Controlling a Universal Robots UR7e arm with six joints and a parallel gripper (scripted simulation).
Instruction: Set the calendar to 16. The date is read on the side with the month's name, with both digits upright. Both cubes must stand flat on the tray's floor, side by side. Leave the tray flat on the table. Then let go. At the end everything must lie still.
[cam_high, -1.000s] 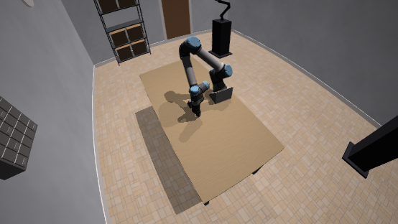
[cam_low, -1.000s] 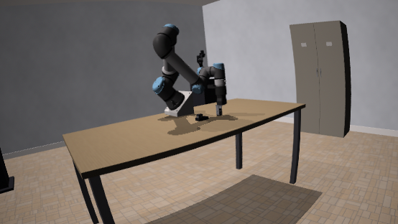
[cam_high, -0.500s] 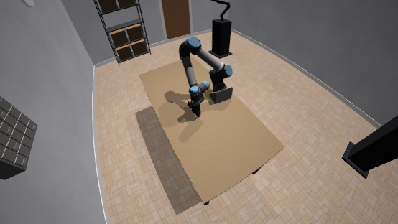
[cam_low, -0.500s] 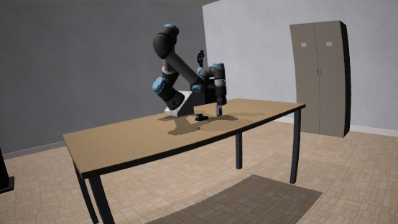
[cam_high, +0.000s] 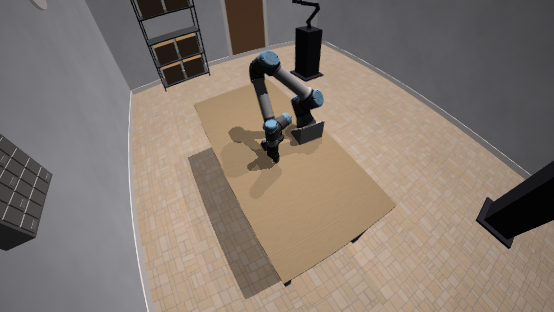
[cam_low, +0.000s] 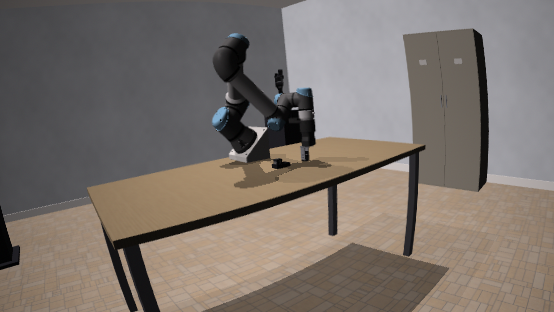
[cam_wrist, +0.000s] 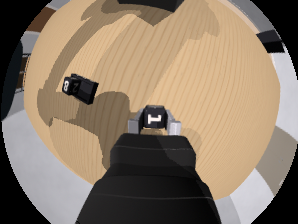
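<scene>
Now: the black date cube 1 cm below my hand. Round my hand: dark calendar tray 1 cm behind, 16 cm to the right, 2 cm below.
</scene>
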